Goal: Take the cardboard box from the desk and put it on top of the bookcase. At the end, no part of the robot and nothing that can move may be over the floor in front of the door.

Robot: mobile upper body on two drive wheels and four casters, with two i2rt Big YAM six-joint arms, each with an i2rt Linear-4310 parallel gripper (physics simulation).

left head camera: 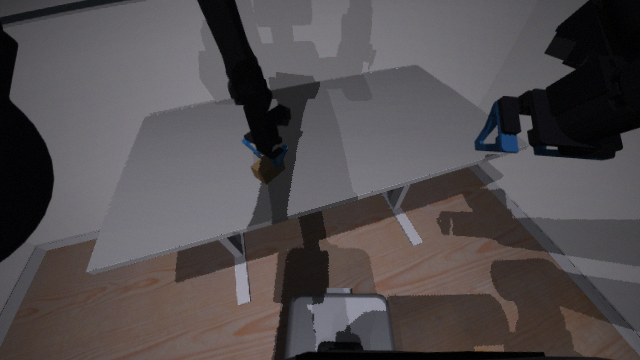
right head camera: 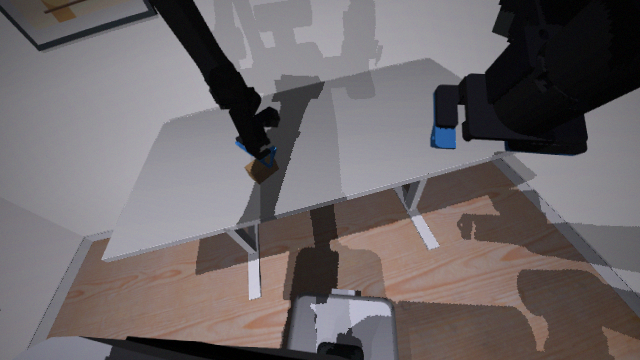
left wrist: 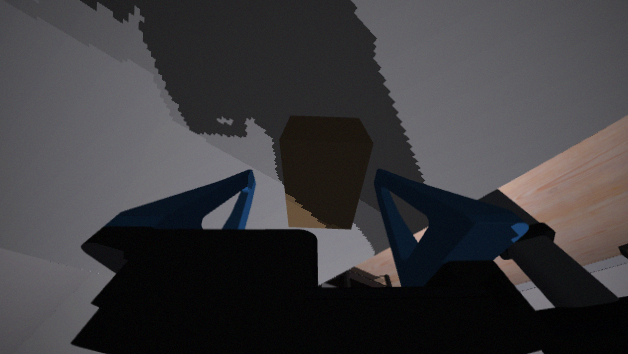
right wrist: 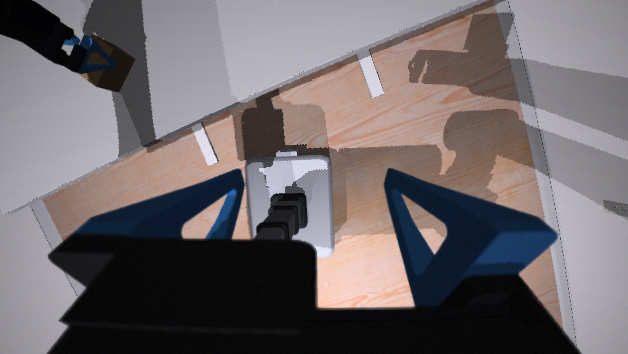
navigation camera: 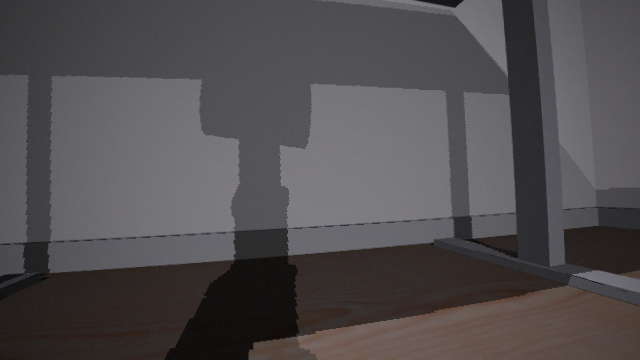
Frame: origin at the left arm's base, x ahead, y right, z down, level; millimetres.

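Seen in the pictures: left gripper, between the fingertips: (left head camera: 268, 160) (right head camera: 262, 161) (left wrist: 314, 176) (right wrist: 96, 54); right gripper, between the fingertips: (left head camera: 505, 148) (right head camera: 468, 144) (right wrist: 314, 176).
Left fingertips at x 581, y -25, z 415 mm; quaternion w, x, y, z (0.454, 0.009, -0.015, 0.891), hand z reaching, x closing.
A point is followed by its place in that frame.
The small brown cardboard box (left head camera: 265, 173) @(x 521, y -24, z 413 mm) (right head camera: 260, 174) @(x 529, y -18, z 425 mm) (left wrist: 325, 165) @(x 587, y -10, z 410 mm) (right wrist: 119, 70) @(x 553, y 0, z 439 mm) rests on the light grey desk (left head camera: 165, 200) @(x 449, y -357, z 460 mm) (right head camera: 165, 200) @(x 441, y -376, z 460 mm) (left wrist: 490, 75) @(x 555, y 119, z 460 mm) (right wrist: 185, 60) @(x 568, y 149, z 460 mm). My left gripper (left head camera: 268, 157) @(x 581, y -25, z 415 mm) (right head camera: 260, 158) @(x 581, y -25, z 415 mm) (right wrist: 96, 54) @(x 581, y -25, z 415 mm) is open at the box. In the left wrist view the box shows between its blue fingers, with a gap at each side; how deep the box sits between them is hard to tell. My right gripper (left head camera: 525, 150) (right head camera: 482, 145) @(x 334, y 447, z 140 mm) (right wrist: 314, 176) @(x 334, y 447, z 140 mm) is open and empty, high up at the right of the head views. I cannot make out the bookcase or door.
The desk has light legs (left head camera: 242, 280) (right head camera: 254, 280) (navigation camera: 532, 150) @(x 1001, y 686, z 1118 mm) on the wooden floor. My grey base (left head camera: 350, 320) @(x 194, y 280, z 1150 mm) (right head camera: 350, 320) @(x 205, y 268, z 1150 mm) (right wrist: 317, 200) @(x 56, y 395, z 1150 mm) stands before the desk. Walls rise behind and beside it. A framed picture (right head camera: 95, 30) @(x 981, y -758, z 18 mm) hangs at the upper left.
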